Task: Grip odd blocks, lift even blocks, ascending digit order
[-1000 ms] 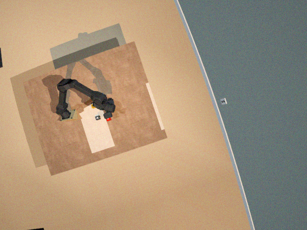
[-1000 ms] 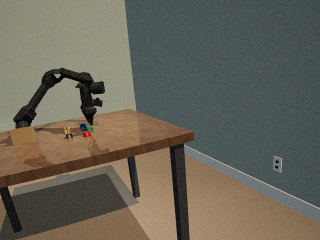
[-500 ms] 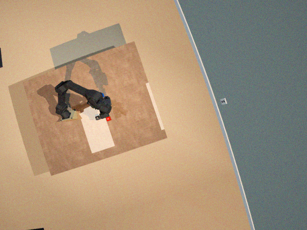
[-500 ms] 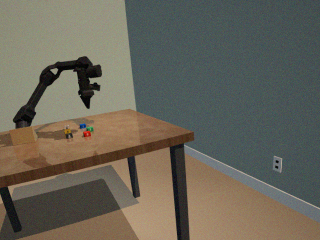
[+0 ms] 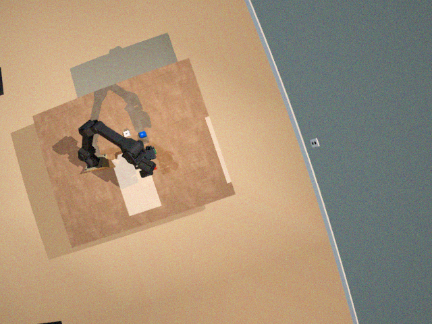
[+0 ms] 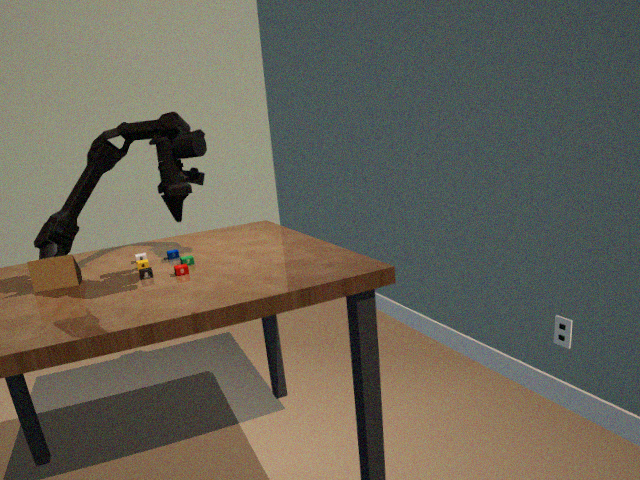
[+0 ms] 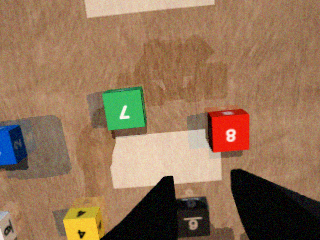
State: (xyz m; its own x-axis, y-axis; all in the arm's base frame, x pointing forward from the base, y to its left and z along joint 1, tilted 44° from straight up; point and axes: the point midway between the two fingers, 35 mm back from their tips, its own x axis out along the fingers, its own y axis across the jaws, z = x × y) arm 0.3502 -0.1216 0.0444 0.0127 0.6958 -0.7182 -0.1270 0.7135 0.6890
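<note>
Right now my gripper tip is 120 mm above the red block, 40 mm to the left of it and 10 mm past it. Round my gripper tip: yellow block (120 mm below, 120 mm behind, 100 mm to the left); green block (120 mm below, 50 mm to the left, 10 mm ahead); black block (120 mm below, 100 mm behind, 10 mm to the right).
</note>
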